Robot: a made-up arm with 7 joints.
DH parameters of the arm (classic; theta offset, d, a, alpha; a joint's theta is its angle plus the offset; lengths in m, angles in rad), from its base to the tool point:
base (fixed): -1.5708 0.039 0 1.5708
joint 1: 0 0.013 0.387 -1.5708
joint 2: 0 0.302 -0.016 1.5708
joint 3: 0 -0.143 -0.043 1.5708
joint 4: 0 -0.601 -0.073 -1.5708
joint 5: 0 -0.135 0.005 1.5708
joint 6: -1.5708 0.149 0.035 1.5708
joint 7: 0 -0.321 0.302 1.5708
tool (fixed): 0 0.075 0 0
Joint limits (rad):
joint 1: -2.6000..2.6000
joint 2: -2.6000..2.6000
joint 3: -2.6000..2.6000
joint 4: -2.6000..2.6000
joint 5: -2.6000..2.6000
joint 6: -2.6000..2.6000
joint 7: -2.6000..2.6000
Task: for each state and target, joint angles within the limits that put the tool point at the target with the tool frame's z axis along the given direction. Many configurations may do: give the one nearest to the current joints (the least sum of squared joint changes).
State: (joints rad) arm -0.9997 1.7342 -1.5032 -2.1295 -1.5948 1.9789 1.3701
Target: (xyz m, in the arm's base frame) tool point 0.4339 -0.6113 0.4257 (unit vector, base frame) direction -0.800 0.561 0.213
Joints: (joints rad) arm -1.3427 2.3292 -0.5487 -2.5810 -1.7095 2.4494 1.0067
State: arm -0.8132 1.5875 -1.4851 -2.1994 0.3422 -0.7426 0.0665
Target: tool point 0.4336 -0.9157 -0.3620 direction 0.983 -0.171 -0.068
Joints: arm -1.1696 1.6002 -1.6448 -2.2667 -0.2834 -0.7948 0.3758
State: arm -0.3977 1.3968 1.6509 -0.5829 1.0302 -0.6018 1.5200
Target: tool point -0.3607 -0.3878 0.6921 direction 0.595 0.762 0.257
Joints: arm -0.9075 1.3761 1.3829 -0.2131 0.9260 -0.5675 1.7470
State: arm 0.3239 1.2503 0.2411 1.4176 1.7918 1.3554 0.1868
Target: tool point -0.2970 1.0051 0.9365 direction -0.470 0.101 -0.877
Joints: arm 0.8981 1.8062 0.0993 1.1391 2.1039 0.9829 0.0962
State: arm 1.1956 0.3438 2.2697 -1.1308 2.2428 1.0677 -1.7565
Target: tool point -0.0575 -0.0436 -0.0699 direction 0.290 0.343 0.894
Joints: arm 0.7114 -0.2220 2.4816 -1.2335 2.0952 1.3528 -1.5276
